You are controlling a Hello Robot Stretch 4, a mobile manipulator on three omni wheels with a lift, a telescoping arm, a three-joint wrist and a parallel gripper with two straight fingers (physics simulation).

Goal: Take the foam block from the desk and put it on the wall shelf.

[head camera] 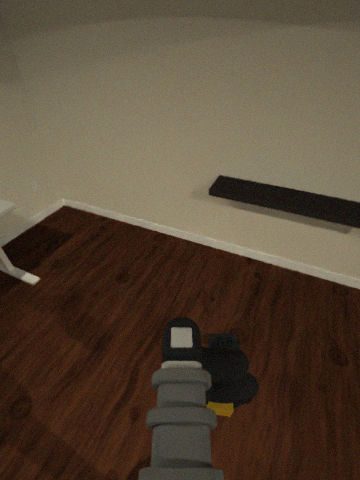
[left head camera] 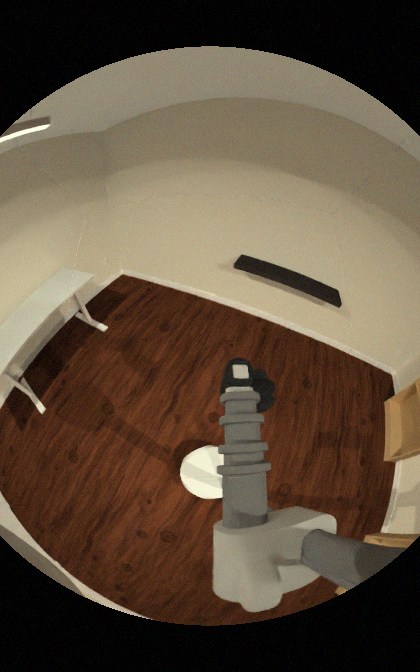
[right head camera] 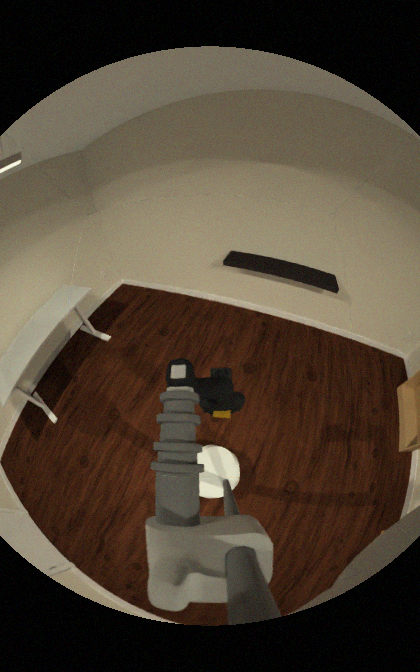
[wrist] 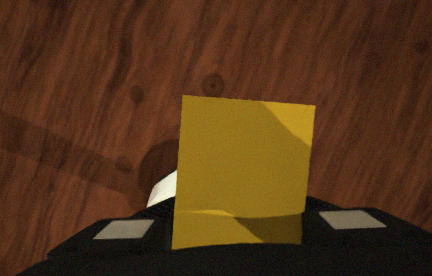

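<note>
The yellow foam block (head camera: 220,409) (right head camera: 221,414) (wrist: 245,160) is between the two black fingers of my gripper (wrist: 233,210), clear of the floor. In the head view and the right head view it shows as a small yellow edge below the dark gripper body; in the left head view it is hidden. The gripper is shut on the block. The black wall shelf (head camera: 285,200) (left head camera: 287,280) (right head camera: 280,270) is on the far wall, right of centre, ahead of the gripper and apart from it. The white desk (left head camera: 45,315) (right head camera: 42,335) stands at the left.
A desk foot (head camera: 25,276) reaches onto the floor at the left. A light wooden piece of furniture (left head camera: 406,425) (right head camera: 409,415) stands at the right edge. A white round disc (left head camera: 202,472) (right head camera: 220,472) shows beside my grey arm (head camera: 181,435). A white baseboard runs below the shelf.
</note>
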